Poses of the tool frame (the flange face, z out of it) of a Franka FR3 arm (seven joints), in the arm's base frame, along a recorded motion.
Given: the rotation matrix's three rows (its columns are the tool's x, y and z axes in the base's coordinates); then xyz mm. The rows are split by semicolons.
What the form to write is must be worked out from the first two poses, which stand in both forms.
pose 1, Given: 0.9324 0.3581 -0.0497; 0.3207 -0.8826 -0.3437; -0.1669 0.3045 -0.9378; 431.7 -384.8 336.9
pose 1, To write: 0.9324 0.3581 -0.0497; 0.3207 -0.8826 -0.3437; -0.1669 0.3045 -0.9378; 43.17 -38.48 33.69
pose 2, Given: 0.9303 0.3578 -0.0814; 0.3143 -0.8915 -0.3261; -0.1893 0.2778 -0.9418; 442.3 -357.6 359.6
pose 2, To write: 0.9303 0.3578 -0.0814; 0.3143 -0.8915 -0.3261; -0.1893 0.2778 -0.9418; 44.23 -35.76 35.96
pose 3, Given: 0.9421 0.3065 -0.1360; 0.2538 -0.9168 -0.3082; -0.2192 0.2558 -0.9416; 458.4 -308.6 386.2
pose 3, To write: 0.9421 0.3065 -0.1360; 0.2538 -0.9168 -0.3082; -0.2192 0.2558 -0.9416; 45.84 -30.86 38.62
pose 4, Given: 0.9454 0.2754 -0.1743; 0.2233 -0.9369 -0.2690; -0.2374 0.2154 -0.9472; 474.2 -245.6 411.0
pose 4, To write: 0.9454 0.2754 -0.1743; 0.2233 -0.9369 -0.2690; -0.2374 0.2154 -0.9472; 47.42 -24.56 41.10
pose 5, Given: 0.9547 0.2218 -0.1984; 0.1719 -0.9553 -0.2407; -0.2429 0.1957 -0.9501; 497.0 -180.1 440.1
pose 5, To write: 0.9547 0.2218 -0.1984; 0.1719 -0.9553 -0.2407; -0.2429 0.1957 -0.9501; 49.70 -18.01 44.01
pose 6, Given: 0.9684 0.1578 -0.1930; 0.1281 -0.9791 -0.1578; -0.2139 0.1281 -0.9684; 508.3 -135.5 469.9
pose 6, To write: 0.9684 0.1578 -0.1930; 0.1281 -0.9791 -0.1578; -0.2139 0.1281 -0.9684; 50.83 -13.55 46.99
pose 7, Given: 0.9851 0.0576 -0.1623; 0.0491 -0.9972 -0.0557; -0.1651 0.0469 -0.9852; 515.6 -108.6 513.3
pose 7, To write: 0.9851 0.0576 -0.1623; 0.0491 -0.9972 -0.0557; -0.1651 0.0469 -0.9852; 51.56 -10.86 51.33
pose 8, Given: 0.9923 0.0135 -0.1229; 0.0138 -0.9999 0.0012; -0.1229 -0.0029 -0.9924; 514.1 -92.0 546.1
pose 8, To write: 0.9923 0.0135 -0.1229; 0.0138 -0.9999 0.0012; -0.1229 -0.0029 -0.9924; 51.41 -9.20 54.61
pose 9, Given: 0.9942 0.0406 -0.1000; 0.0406 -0.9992 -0.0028; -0.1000 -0.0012 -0.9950; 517.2 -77.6 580.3
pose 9, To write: 0.9942 0.0406 -0.1000; 0.0406 -0.9992 -0.0028; -0.1000 -0.0012 -0.9950; 51.72 -7.76 58.03
